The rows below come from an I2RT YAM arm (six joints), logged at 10 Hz.
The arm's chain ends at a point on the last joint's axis. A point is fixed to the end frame.
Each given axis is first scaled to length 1.
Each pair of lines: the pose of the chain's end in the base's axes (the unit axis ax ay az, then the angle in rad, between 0 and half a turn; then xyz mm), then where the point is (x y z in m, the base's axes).
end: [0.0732 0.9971 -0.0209 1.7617 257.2 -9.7 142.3]
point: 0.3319 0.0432 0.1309
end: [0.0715 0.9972 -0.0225 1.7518 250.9 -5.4 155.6]
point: 0.3256 0.0475 0.1447
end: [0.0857 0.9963 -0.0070 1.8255 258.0 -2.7 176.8]
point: 0.3320 0.0504 0.1627
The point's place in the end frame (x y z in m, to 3 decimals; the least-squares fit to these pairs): 0.001 0.060 0.070
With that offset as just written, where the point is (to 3 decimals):
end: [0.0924 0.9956 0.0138 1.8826 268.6 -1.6 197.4]
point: 0.341 0.053 0.181
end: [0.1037 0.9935 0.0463 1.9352 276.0 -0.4 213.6]
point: 0.347 0.056 0.197
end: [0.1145 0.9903 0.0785 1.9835 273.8 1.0 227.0]
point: 0.343 0.060 0.211
